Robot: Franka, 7 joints.
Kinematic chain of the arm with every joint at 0, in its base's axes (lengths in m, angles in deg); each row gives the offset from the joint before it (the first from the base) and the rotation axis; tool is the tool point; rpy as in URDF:
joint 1: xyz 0 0 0.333 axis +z
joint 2: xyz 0 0 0 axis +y
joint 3: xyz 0 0 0.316 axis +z
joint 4: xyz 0.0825 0 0 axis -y
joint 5: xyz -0.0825 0 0.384 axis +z
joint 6: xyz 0 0 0 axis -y
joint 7: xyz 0.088 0 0 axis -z
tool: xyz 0 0 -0.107 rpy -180 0 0
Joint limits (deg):
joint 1: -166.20..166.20
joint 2: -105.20..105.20
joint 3: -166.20..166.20
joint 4: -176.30..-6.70
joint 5: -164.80..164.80
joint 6: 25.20..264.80
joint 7: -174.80..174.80
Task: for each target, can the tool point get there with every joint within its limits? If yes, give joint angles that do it. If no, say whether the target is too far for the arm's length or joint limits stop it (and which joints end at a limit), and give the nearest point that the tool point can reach.
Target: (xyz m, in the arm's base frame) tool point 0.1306 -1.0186 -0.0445
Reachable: no: too far | nearest point 0.1024 -0.7987 0.0370 | short by 0.236 m
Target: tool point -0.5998 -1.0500 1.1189
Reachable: no: too far | nearest point -0.3568 -0.6246 0.8005 | short by 0.584 m
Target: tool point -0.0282 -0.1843 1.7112
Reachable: no: too far | nearest point -0.0174 -0.1137 1.1831 | short by 0.533 m
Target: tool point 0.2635 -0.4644 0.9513
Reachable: yes | joints -59.40 29.19 31.73 -23.12 57.87 194.36 -31.12
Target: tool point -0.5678 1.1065 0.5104
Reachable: no: too far | nearest point -0.3877 0.7556 0.4541 | short by 0.398 m
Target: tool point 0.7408 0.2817 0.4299
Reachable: yes | joints 14.20 54.91 29.04 -44.22 -78.11 92.23 89.99
